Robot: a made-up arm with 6 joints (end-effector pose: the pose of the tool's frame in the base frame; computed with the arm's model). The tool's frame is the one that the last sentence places. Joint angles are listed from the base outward.
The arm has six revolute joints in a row. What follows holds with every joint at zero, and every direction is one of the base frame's.
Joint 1 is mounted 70 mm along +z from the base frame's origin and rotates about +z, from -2.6 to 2.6 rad.
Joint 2 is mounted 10 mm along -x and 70 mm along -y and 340 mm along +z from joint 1 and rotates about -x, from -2.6 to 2.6 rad.
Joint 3 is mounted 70 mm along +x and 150 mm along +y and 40 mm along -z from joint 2 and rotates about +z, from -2.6 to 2.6 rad.
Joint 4 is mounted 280 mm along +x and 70 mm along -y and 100 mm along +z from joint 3 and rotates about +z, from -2.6 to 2.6 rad.
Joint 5 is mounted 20 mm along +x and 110 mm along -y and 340 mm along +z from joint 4 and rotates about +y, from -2.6 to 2.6 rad.
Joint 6 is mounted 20 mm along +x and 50 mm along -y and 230 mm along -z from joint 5 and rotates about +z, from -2.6 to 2.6 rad.
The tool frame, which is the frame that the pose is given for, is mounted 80 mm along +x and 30 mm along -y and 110 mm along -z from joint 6; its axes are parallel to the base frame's.
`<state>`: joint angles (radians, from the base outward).
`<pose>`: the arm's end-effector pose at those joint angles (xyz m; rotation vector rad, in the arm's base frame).
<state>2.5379 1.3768 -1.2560 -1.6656 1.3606 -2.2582</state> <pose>-0.4769 -0.0718 0.3554 -0.0458 1.4504 -1.3499</pose>
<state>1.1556 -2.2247 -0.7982 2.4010 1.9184 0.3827</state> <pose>0.2783 0.2859 -0.1846 0.4181 -0.2234 3.0576</pose>
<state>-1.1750 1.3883 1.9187 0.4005 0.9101 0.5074</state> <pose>0.2032 -0.2009 0.0341 0.3765 2.3725 1.3669</pose>
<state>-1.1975 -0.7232 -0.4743 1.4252 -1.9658 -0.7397</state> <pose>-0.1357 -0.7513 0.8990 0.9672 -2.5125 -0.8057</pose>
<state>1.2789 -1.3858 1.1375 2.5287 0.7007 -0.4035</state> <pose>0.1097 0.2278 1.0480 -0.5699 2.0096 -1.6093</pose>
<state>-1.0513 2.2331 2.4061 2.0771 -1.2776 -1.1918</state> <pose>-0.1032 0.4243 0.1305 1.8453 2.3710 -0.6316</pose>
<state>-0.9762 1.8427 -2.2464 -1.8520 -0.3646 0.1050</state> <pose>-0.1125 0.1147 0.1144 0.2446 1.5858 0.8508</pose>
